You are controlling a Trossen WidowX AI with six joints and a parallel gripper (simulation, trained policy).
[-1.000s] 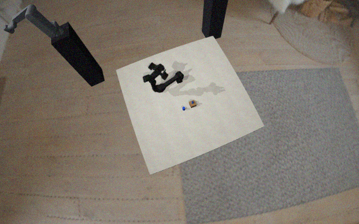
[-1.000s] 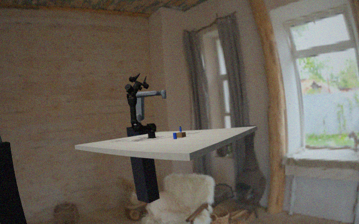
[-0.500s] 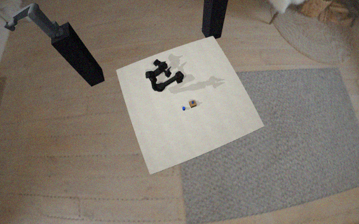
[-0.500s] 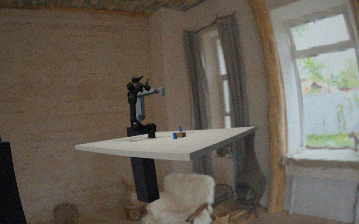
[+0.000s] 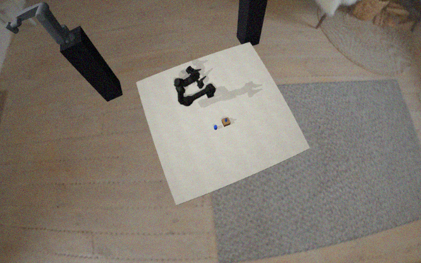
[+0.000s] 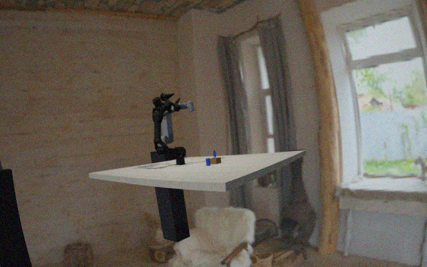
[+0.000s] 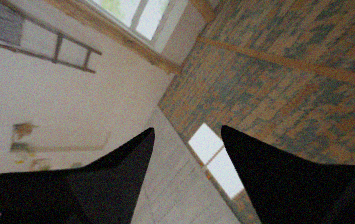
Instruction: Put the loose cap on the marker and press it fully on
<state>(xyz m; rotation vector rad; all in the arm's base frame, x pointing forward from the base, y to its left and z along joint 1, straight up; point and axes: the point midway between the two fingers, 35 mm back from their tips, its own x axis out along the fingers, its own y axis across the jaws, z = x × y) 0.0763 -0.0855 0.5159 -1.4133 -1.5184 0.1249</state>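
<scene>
My gripper tip is now 260 mm short of the blue cap, 20 mm to the left of it and 510 mm above it. The rest, counted from my gripper tip: wooden holder block: 240 mm ahead, 80 mm to the left, 520 mm below.
</scene>
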